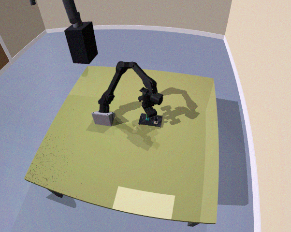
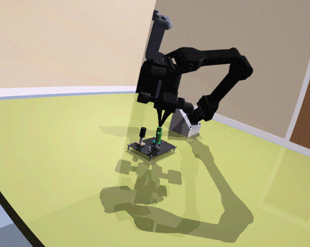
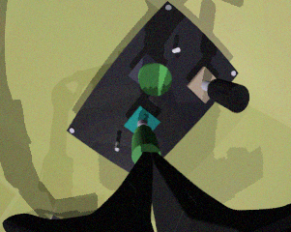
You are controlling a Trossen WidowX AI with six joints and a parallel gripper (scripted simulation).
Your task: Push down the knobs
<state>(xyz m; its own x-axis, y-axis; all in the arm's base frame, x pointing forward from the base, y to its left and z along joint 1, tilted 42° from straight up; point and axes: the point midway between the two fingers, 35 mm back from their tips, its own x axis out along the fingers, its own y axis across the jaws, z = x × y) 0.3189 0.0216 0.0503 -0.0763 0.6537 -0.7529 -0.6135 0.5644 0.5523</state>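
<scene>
Right now my gripper tip is 30 mm to the right of the green knob, 30 mm short of it and 30 mm above it.
</scene>
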